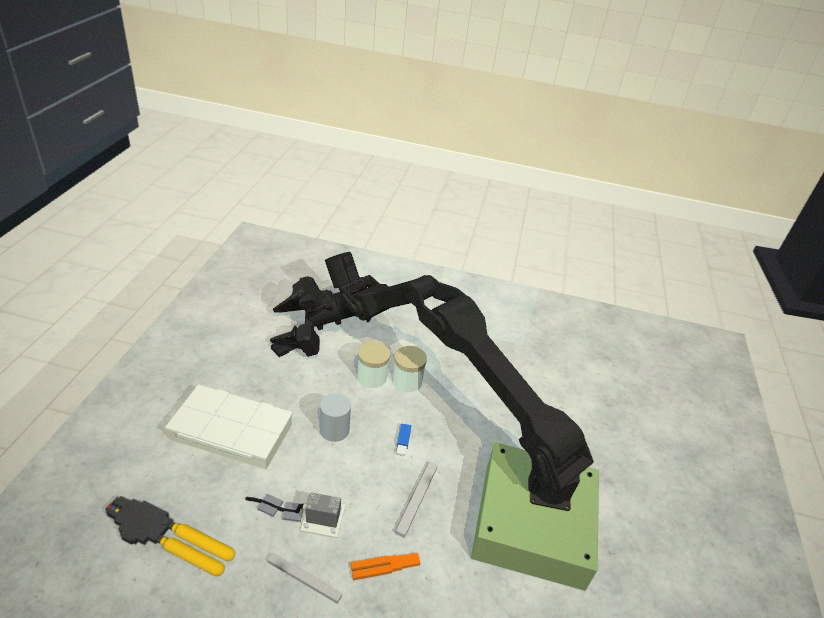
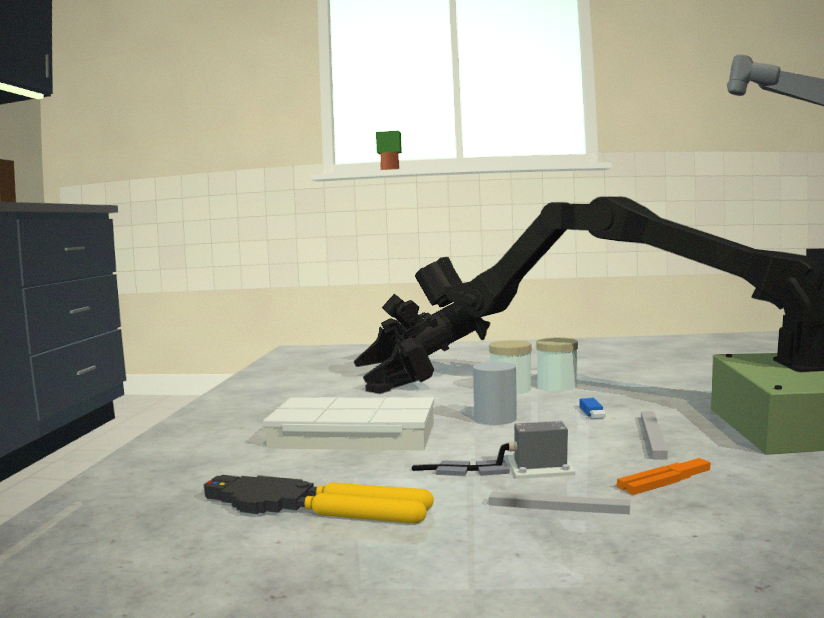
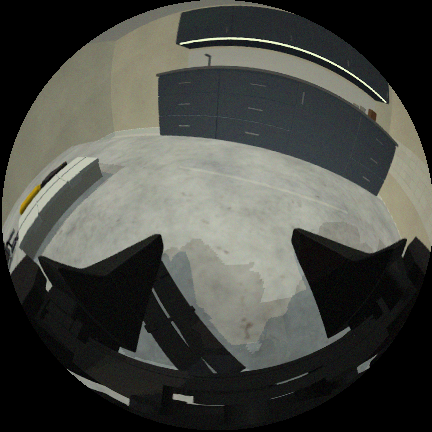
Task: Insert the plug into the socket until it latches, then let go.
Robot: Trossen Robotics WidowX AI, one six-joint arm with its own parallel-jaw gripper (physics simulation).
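Seen in the pictures: gripper, fingertip midpoint: point(image 1: 272, 325) point(image 2: 359, 371) point(image 3: 228, 238); arm's base at its link origin: point(image 1: 549, 490) point(image 2: 807, 364).
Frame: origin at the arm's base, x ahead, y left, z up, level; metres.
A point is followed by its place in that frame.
What seems to be the socket, a dark grey box point(image 1: 322, 508) {x 0.357, y 0.095, z -0.026 m} point(image 2: 540, 445) {x 0.360, y 0.100, z -0.042 m}, stands on a white base plate. A black cable point(image 1: 252, 498) {x 0.479, y 0.078, z -0.064 m} point(image 2: 425, 467) {x 0.476, y 0.080, z -0.066 m} runs past two flat grey pieces to a pale end, apparently the plug point(image 2: 511, 446) {x 0.388, y 0.090, z -0.045 m}, at the box's left side; I cannot tell if it is latched. My gripper point(image 1: 274, 327) {x 0.576, y -0.323, z -0.049 m} point(image 2: 363, 375) {x 0.576, y -0.323, z -0.049 m} point(image 3: 228, 238) {x 0.576, y -0.323, z -0.049 m} is open and empty, low over the back left, far behind the socket. A black two-bar object point(image 1: 279, 351) {x 0.541, y -0.260, z -0.059 m} point(image 2: 378, 387) {x 0.542, y -0.257, z -0.061 m} point(image 3: 192, 325) {x 0.520, y -0.315, z -0.062 m} lies beneath it, partly hidden by a finger.
A white tiled box point(image 1: 229, 422) {x 0.562, y -0.043, z -0.036 m} point(image 2: 349, 412) {x 0.564, y -0.035, z -0.037 m} point(image 3: 62, 192) {x 0.574, y -0.104, z -0.045 m}, grey cylinder point(image 1: 334, 417) {x 0.379, y -0.069, z -0.003 m} point(image 2: 494, 393) {x 0.387, y -0.069, z -0.029 m} and two lidded jars point(image 1: 373, 364) {x 0.338, y -0.216, z -0.003 m} point(image 1: 408, 369) {x 0.269, y -0.220, z -0.004 m} stand between. Yellow-handled pliers point(image 1: 199, 548) {x 0.526, y 0.179, z -0.059 m}, an orange tool point(image 1: 386, 565) {x 0.241, y 0.149, z -0.061 m}, two grey bars point(image 1: 415, 498) {x 0.214, y 0.023, z -0.060 m} point(image 1: 302, 577) {x 0.362, y 0.192, z -0.062 m} and a blue stick point(image 1: 404, 435) {x 0.254, y -0.104, z -0.058 m} lie around.
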